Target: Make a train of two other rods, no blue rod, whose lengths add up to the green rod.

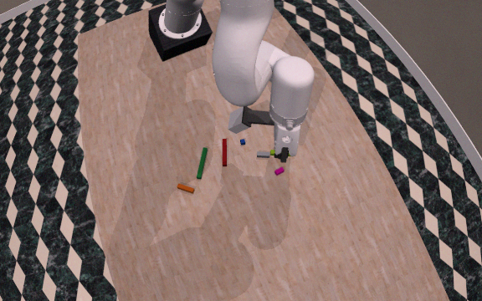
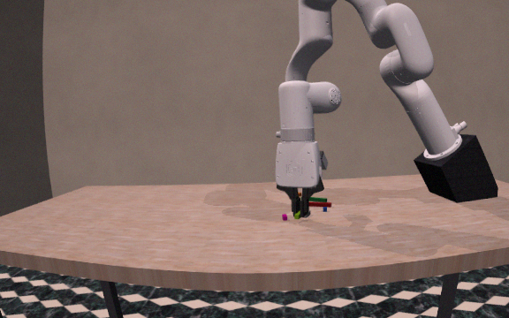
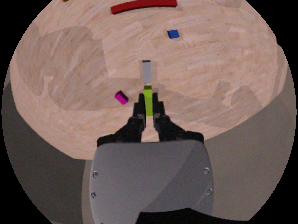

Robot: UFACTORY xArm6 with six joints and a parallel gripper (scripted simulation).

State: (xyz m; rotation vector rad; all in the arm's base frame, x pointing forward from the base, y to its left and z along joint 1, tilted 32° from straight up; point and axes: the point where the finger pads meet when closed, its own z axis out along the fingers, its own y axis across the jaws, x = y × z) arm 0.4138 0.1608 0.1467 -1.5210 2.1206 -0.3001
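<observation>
The lime rod is 2 cm below my hand. Also, from my hand: grey rod: 1 cm behind, 4 cm to the right, 3 cm below; small blue rod: 6 cm behind, 8 cm to the right, 3 cm below; magenta rod: 4 cm ahead, 1 cm to the right, 3 cm below.
</observation>
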